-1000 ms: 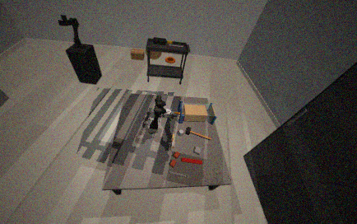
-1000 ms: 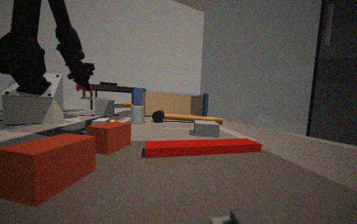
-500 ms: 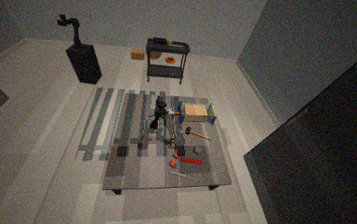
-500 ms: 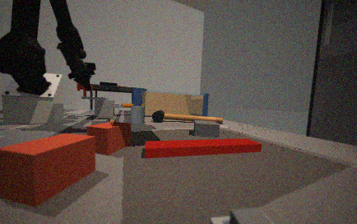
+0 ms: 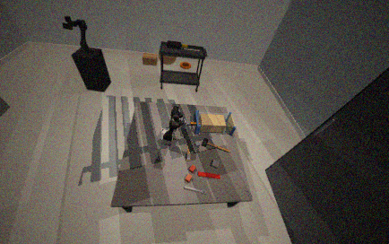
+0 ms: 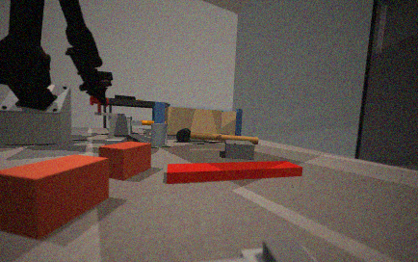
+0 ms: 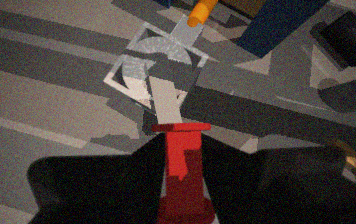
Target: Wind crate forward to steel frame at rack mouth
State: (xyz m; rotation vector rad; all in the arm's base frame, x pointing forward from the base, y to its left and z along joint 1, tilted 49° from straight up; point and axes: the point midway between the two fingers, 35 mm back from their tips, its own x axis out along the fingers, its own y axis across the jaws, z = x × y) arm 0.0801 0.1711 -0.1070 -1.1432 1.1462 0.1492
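Right now the winch handle is 1 cm ahead of my gripper tip, 2 cm to the left of it and 3 cm below it. Round my gripper tip: red knob (1 cm behind, 1 cm to the right); then grey winch (4 cm ahead, 6 cm to the left, 10 cm below); then blue frame (21 cm ahead, 9 cm to the left, 3 cm below).
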